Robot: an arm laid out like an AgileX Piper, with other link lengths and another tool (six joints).
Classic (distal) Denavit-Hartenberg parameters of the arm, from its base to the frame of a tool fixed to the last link. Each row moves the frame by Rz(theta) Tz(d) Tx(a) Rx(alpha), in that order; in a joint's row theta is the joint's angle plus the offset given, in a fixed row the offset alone. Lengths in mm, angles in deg.
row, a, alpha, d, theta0
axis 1, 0, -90, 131.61, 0
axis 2, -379.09, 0, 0, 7.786
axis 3, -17.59, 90, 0, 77.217
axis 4, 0, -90, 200.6, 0
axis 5, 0, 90, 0, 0
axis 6, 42.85, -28.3, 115.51, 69.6
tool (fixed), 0, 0, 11.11, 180
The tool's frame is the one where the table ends.
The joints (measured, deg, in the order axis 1, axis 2, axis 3, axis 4, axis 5, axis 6), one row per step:
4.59 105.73 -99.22 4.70 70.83 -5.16
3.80 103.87 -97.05 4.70 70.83 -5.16
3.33 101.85 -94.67 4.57 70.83 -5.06
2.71 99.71 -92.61 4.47 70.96 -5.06
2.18 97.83 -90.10 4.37 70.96 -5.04
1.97 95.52 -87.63 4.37 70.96 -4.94
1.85 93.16 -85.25 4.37 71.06 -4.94
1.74 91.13 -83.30 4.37 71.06 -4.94
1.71 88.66 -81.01 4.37 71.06 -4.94
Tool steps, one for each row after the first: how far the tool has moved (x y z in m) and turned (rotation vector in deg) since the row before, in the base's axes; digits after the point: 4 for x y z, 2 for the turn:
-0.0108 -0.0059 0.0035 -0.02 0.31 -0.79
-0.0125 -0.0040 0.0032 -0.12 0.36 -0.56
-0.0128 -0.0046 0.0047 -0.10 0.04 -0.61
-0.0125 -0.0038 0.0010 -0.12 0.63 -0.54
-0.0148 -0.0017 0.0032 0.02 0.17 -0.31
-0.0154 -0.0011 0.0032 0.00 0.12 -0.11
-0.0130 -0.0010 0.0026 0.00 -0.08 -0.11
-0.0158 -0.0006 0.0029 0.01 -0.18 -0.03

